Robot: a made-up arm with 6 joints.
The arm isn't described. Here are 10 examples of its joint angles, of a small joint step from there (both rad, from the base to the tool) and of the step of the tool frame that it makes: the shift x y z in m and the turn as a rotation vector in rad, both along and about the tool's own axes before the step.
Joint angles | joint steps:
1: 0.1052 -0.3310 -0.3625 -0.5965 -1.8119 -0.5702 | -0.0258 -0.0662 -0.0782 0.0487 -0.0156 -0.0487
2: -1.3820 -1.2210 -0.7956 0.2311 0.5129 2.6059 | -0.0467 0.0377 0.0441 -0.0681 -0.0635 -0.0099
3: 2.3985 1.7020 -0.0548 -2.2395 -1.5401 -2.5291 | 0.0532 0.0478 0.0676 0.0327 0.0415 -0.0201
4: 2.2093 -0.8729 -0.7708 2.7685 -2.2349 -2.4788 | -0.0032 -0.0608 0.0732 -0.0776 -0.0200 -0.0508
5: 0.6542 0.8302 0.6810 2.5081 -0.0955 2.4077 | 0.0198 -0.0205 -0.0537 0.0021 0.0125 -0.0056
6: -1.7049 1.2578 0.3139 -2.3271 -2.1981 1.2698 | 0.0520 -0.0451 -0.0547 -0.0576 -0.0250 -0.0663
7: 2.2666 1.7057 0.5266 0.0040 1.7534 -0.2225 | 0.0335 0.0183 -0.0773 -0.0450 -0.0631 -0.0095
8: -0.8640 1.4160 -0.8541 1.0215 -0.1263 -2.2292 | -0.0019 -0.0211 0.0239 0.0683 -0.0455 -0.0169
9: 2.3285 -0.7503 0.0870 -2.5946 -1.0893 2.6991 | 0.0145 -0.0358 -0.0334 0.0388 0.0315 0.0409
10: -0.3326 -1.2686 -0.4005 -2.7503 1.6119 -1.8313 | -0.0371 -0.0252 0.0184 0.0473 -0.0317 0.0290
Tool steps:
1: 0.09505 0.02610 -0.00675 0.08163 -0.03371 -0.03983
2: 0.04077 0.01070 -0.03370 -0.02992 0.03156 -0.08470
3: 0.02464 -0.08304 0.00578 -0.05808 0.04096 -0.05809
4: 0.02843 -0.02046 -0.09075 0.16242 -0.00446 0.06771
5: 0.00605 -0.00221 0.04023 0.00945 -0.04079 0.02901
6: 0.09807 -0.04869 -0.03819 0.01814 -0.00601 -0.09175
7: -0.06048 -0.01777 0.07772 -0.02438 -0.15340 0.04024
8: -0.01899 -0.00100 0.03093 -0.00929 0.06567 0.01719
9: -0.05201 0.01631 -0.00606 -0.05283 -0.00671 0.02926
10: -0.03382 -0.02128 -0.00650 0.03520 -0.07619 0.05103
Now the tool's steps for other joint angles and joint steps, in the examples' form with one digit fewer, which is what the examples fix.
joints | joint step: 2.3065 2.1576 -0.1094 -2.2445 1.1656 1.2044 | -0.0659 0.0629 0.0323 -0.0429 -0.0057 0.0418
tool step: 0.0022 -0.0799 -0.0273 -0.0644 -0.0777 0.0632
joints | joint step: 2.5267 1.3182 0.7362 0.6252 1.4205 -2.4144 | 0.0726 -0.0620 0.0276 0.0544 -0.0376 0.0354
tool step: 0.1648 -0.1342 -0.0532 -0.0701 -0.0827 0.0665
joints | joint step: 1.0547 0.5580 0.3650 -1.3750 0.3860 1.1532 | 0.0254 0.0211 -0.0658 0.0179 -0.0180 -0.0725
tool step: 0.0374 -0.0277 0.0544 -0.0445 -0.0768 -0.0212
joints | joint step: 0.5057 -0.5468 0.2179 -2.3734 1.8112 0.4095 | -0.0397 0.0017 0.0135 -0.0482 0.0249 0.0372
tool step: -0.0048 0.0053 0.0185 0.0291 0.0138 0.0341
